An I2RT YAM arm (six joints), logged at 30 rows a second.
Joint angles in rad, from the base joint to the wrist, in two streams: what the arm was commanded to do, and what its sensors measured. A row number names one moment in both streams.
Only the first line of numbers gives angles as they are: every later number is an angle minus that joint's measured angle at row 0.
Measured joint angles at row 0:
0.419 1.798 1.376 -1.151 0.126 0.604
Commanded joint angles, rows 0 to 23:
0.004 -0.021 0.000 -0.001 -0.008 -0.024
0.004 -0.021 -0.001 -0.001 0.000 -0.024
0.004 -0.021 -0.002 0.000 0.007 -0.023
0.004 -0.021 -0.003 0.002 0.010 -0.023
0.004 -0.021 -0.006 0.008 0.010 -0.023
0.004 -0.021 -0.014 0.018 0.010 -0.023
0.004 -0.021 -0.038 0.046 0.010 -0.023
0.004 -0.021 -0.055 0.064 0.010 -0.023
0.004 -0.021 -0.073 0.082 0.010 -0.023
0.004 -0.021 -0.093 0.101 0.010 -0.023
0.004 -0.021 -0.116 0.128 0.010 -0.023
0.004 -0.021 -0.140 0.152 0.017 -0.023
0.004 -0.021 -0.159 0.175 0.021 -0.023
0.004 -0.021 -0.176 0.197 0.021 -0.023
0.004 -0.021 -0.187 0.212 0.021 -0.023
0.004 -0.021 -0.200 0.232 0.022 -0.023
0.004 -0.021 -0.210 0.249 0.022 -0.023
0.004 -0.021 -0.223 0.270 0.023 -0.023
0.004 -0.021 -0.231 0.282 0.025 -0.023
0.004 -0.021 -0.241 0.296 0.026 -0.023
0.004 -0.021 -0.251 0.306 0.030 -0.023
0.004 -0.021 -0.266 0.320 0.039 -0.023
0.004 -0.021 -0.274 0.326 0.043 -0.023
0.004 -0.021 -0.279 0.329 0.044 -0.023
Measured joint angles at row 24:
-0.001 -0.003 -0.257 0.312 0.039 -0.014
